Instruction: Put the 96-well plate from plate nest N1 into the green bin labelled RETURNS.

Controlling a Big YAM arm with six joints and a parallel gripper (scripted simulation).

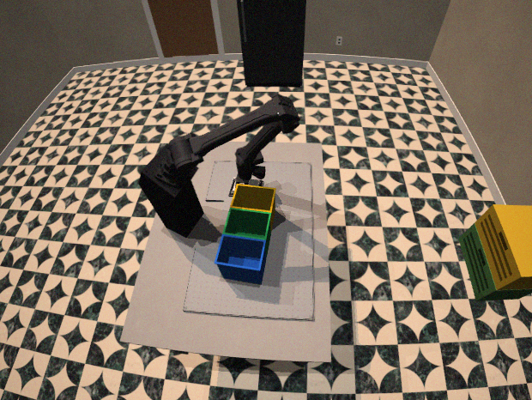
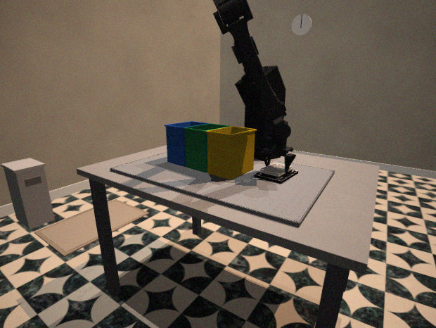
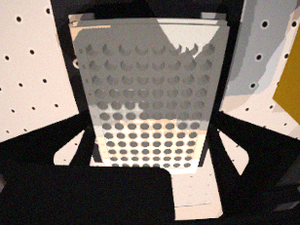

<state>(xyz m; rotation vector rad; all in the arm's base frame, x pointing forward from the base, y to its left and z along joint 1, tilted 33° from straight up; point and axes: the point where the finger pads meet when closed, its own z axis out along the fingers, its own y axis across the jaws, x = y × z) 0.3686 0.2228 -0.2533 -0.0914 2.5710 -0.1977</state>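
The black plate nest lies 2 cm below my hand. Also, from my hand: white 96-well plate: right at my hand; then green bin: 30 cm to the right, 10 cm ahead, 6 cm above; then yellow bin: 17 cm to the right, 9 cm ahead, 6 cm above.
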